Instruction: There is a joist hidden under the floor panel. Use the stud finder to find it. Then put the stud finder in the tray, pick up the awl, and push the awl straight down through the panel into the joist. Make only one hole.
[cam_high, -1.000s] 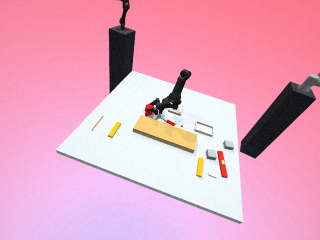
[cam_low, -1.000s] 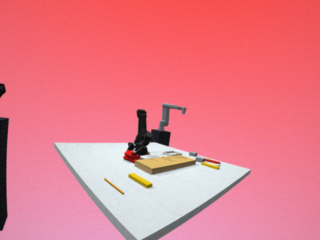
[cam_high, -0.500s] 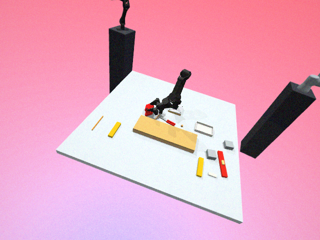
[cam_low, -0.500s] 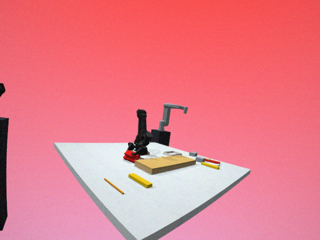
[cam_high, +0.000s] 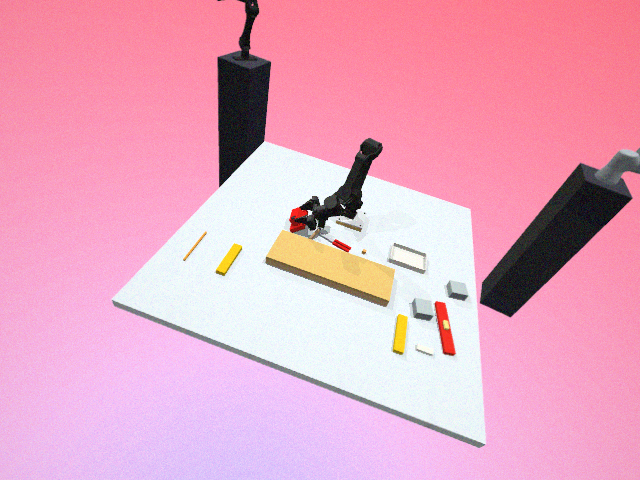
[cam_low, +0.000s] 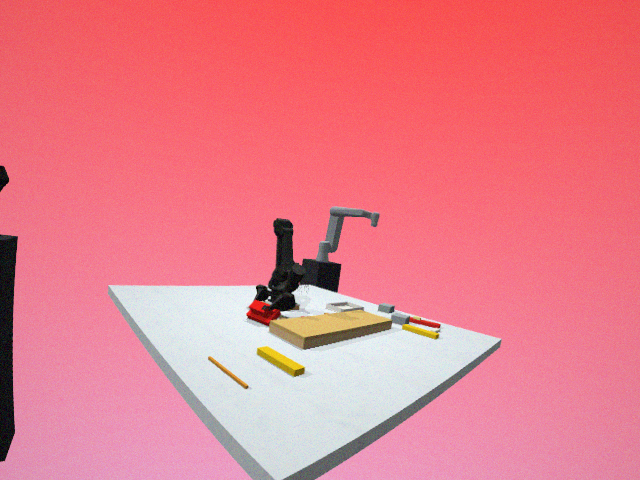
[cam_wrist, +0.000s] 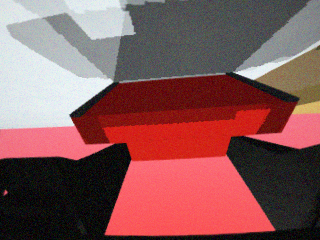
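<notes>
Now: the red stud finder 10 mm to the left of my gripper tip, 10 mm below it and 10 mm ahead of it. The rest, counted from my gripper tip: awl (110 mm to the left, 50 mm below, 30 mm behind); orange pencil (360 mm ahead, 260 mm to the right, 60 mm below); red-handled tool (200 mm to the left, 60 mm below, 10 mm behind).
</notes>
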